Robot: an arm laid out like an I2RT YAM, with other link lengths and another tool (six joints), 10 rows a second.
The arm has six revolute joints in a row. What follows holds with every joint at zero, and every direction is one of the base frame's.
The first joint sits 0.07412 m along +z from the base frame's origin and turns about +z.
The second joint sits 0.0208 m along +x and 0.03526 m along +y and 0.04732 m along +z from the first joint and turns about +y.
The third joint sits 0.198 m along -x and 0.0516 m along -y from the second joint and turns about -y.
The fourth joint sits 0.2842 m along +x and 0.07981 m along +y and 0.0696 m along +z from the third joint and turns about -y.
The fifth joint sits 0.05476 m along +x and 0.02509 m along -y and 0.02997 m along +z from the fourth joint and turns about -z.
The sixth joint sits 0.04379 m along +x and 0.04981 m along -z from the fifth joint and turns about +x.
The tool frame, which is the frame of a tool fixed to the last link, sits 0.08 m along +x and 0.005 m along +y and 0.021 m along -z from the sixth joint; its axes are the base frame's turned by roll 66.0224, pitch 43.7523 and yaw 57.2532 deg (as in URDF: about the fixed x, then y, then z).
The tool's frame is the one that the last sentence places.
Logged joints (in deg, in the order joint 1, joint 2, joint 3, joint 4, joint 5, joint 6), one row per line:
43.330, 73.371, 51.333, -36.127, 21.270, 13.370
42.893, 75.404, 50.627, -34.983, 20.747, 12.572
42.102, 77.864, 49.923, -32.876, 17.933, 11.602
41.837, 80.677, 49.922, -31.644, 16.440, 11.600
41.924, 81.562, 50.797, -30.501, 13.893, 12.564
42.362, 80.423, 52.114, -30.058, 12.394, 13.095
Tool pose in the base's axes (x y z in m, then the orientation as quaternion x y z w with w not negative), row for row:
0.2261, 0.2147, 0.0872, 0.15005, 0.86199, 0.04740, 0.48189
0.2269, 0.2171, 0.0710, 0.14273, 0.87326, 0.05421, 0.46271
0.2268, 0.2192, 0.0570, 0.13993, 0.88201, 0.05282, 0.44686
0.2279, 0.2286, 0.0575, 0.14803, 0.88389, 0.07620, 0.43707
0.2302, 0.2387, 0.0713, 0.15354, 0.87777, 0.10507, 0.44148
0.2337, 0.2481, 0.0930, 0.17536, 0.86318, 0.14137, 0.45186
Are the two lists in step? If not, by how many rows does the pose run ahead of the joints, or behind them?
The pose runs 1 row ahead of the joints: the pose in row i belongs to the joints in row i + 1.
